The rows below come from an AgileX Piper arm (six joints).
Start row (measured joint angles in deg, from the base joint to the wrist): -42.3, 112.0, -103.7, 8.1, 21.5, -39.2
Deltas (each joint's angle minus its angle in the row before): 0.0, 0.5, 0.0, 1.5, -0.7, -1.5; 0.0, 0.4, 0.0, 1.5, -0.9, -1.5; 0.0, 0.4, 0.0, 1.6, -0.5, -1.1; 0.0, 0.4, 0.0, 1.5, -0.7, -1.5; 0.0, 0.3, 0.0, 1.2, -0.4, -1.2; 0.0, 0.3, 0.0, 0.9, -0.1, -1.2; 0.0, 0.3, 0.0, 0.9, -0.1, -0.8; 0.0, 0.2, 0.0, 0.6, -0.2, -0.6; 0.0, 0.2, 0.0, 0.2, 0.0, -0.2; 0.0, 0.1, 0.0, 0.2, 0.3, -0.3; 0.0, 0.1, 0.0, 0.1, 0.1, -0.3; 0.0, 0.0, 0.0, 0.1, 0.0, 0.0; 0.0, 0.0, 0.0, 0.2, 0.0, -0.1; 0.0, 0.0, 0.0, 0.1, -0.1, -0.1
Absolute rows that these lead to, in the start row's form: -42.3, 112.5, -103.7, 9.6, 20.8, -40.7; -42.3, 112.9, -103.7, 11.1, 19.9, -42.2; -42.3, 113.3, -103.7, 12.7, 19.4, -43.3; -42.3, 113.7, -103.7, 14.2, 18.7, -44.8; -42.3, 114.0, -103.7, 15.4, 18.3, -46.0; -42.3, 114.3, -103.7, 16.3, 18.2, -47.2; -42.3, 114.6, -103.7, 17.2, 18.1, -48.0; -42.3, 114.8, -103.7, 17.8, 17.9, -48.6; -42.3, 115.0, -103.7, 18.0, 17.9, -48.8; -42.3, 115.1, -103.7, 18.2, 18.2, -49.1; -42.3, 115.2, -103.7, 18.3, 18.3, -49.4; -42.3, 115.2, -103.7, 18.4, 18.3, -49.4; -42.3, 115.2, -103.7, 18.6, 18.3, -49.5; -42.3, 115.2, -103.7, 18.7, 18.2, -49.6
